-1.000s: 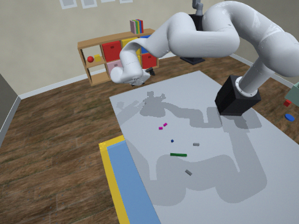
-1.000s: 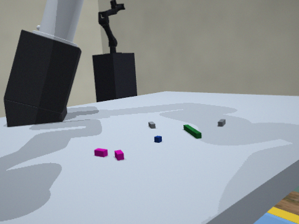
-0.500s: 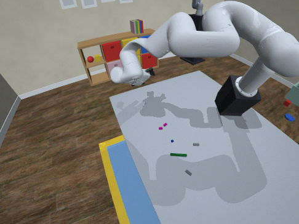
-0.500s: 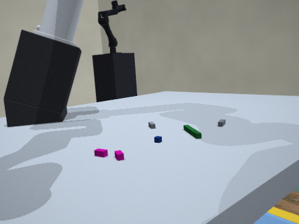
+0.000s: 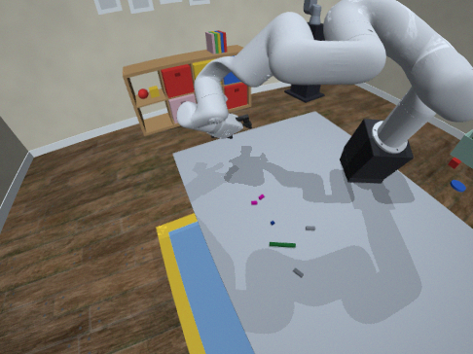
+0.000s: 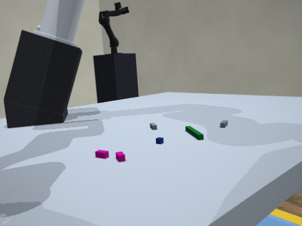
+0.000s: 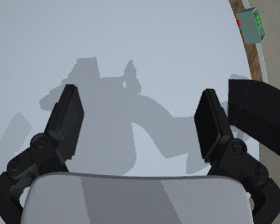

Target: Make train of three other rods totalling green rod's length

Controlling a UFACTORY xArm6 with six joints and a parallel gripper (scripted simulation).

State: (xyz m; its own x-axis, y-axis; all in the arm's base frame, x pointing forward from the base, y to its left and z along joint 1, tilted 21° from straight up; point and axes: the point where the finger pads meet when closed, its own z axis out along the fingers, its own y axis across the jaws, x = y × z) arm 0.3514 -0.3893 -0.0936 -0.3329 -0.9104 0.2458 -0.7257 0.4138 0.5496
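My hand is 32 cm to the right of the blue rod, 16 cm above it and 8 cm short of it. Round my hand: green rod (40 cm to the left, 16 cm below, 11 cm ahead).
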